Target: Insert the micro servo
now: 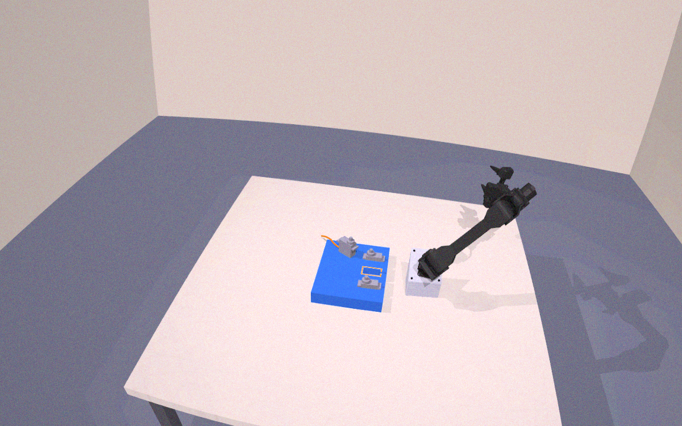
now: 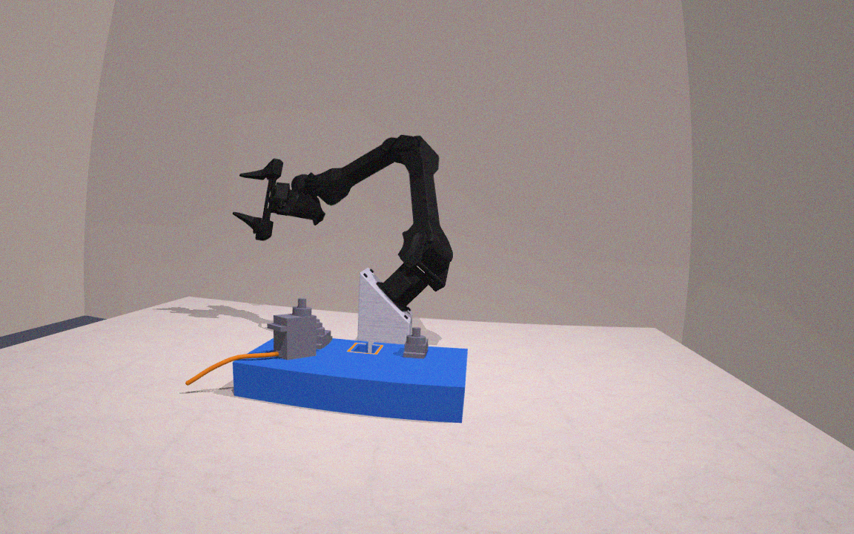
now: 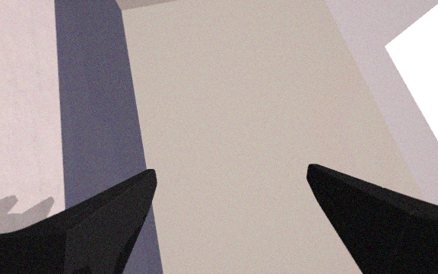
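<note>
The blue deck is 490 mm ahead of my gripper tip, 430 mm to the left of it and 260 mm below it.
</note>
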